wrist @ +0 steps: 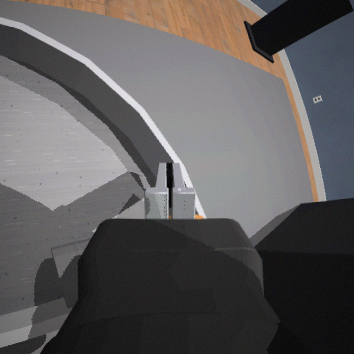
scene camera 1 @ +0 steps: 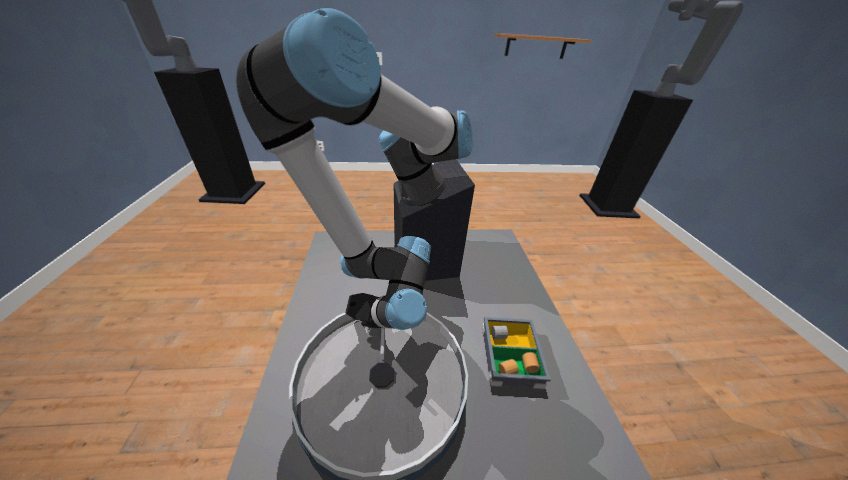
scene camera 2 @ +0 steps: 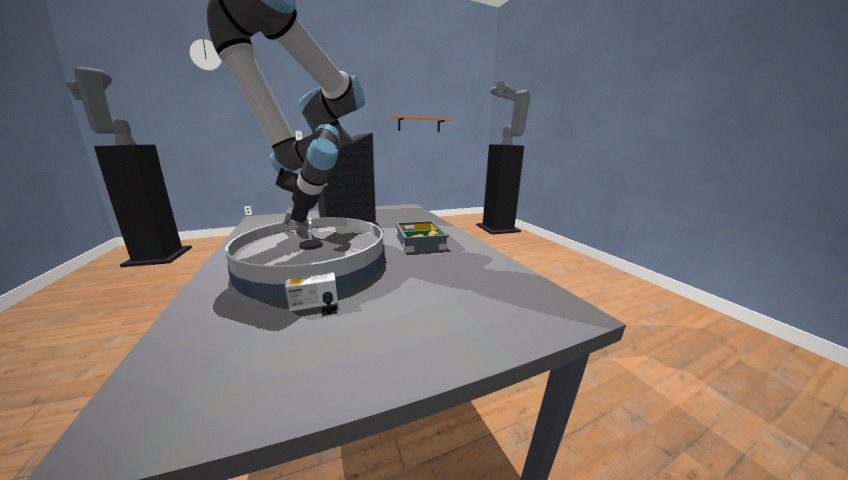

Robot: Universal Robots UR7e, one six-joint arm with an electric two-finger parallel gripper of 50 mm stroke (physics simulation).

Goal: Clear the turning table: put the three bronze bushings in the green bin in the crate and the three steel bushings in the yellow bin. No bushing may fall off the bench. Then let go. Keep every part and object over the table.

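Places are measured from the arm's base along level axes (x ahead, y left, z up), in centimetres.
Pixels of known places: gripper, between the fingertips: (wrist: 168, 175) (scene camera 2: 286, 223); arm's base, origin of its link: (scene camera 1: 423, 190).
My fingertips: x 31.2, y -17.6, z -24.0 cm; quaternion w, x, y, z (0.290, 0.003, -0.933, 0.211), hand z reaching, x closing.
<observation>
Ahead of a thing's pixels: the offset from my fingertips to its middle. "*": to the spot under its first point. Level surfaces: height alone.
My gripper (scene camera 2: 303, 230) (wrist: 168, 175) is shut with nothing between its fingers, low inside the back rim of the turning table (scene camera 1: 464, 386) (scene camera 2: 261, 271) (wrist: 115, 112). A sliver of a bronze bushing {dz -0.8, dx -0.9, dy +5.0 cm} (wrist: 200, 217) shows at the gripper body's edge in the wrist view, near the rim; the rest is hidden. In the crate {dz -5.5, dx +6.9, dy +45.1 cm} (scene camera 1: 518, 378) (scene camera 2: 426, 243), two bronze bushings {dz -5.5, dx +12.4, dy +42.7 cm} (scene camera 1: 508, 366) {dz -5.5, dx +10.4, dy +49.4 cm} (scene camera 1: 530, 362) lie in the green bin {* dz -6.2, dx +7.2, dy +42.3 cm} (scene camera 1: 502, 352) and one steel bushing {dz -5.5, dx +0.9, dy +42.5 cm} (scene camera 1: 499, 331) lies in the yellow bin {* dz -7.4, dx +2.1, dy +50.0 cm} (scene camera 1: 523, 340). The arm and its shadow hide part of the turning table; other steel bushings cannot be made out.
A dark round hub {dz -2.3, dx +17.2, dy +9.2 cm} (scene camera 1: 382, 375) (scene camera 2: 310, 243) with a thin upright post stands at the turning table's centre. A white box {* dz -4.1, dx +42.4, dy +11.7 cm} (scene camera 2: 311, 291) with a black knob is at its front. The crate stands right of the turning table on the grey bench {dz -8.0 cm} (scene camera 1: 535, 434) (scene camera 2: 380, 356).
</observation>
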